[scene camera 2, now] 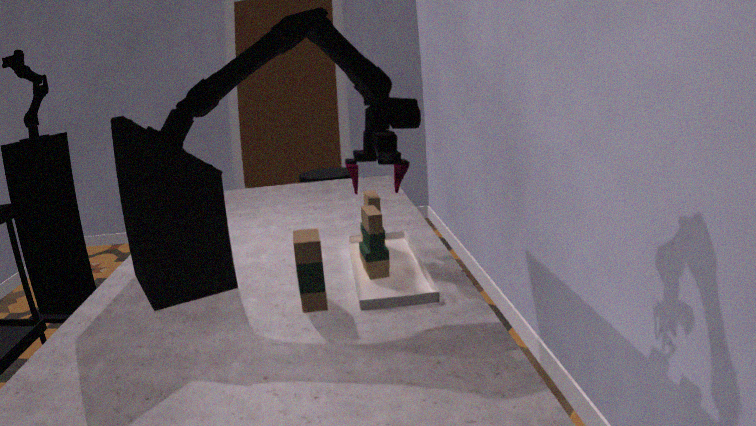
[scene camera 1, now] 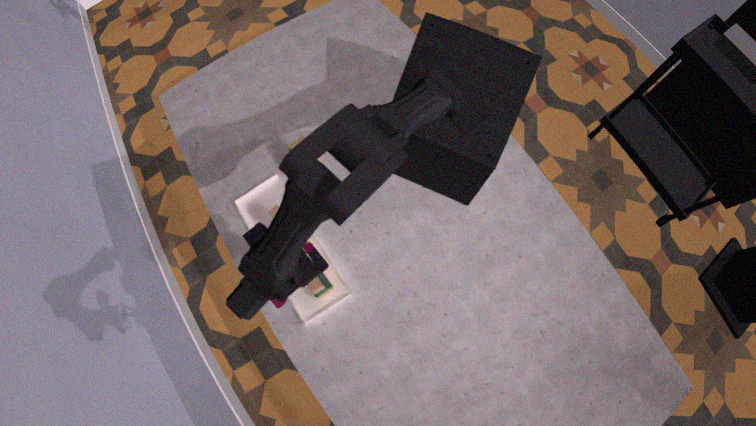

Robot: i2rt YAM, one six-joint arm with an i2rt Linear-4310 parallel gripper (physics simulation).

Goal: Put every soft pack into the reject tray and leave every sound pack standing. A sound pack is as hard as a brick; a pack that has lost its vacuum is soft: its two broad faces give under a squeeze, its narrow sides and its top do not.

my gripper: scene camera 2; scene camera 1
white reject tray: scene camera 2; scene camera 1
same spot on white reject tray: (scene camera 1: pixel 308 307) = (scene camera 2: pixel 395 242)
same spot on my gripper: (scene camera 1: pixel 319 261) = (scene camera 2: pixel 350 159)
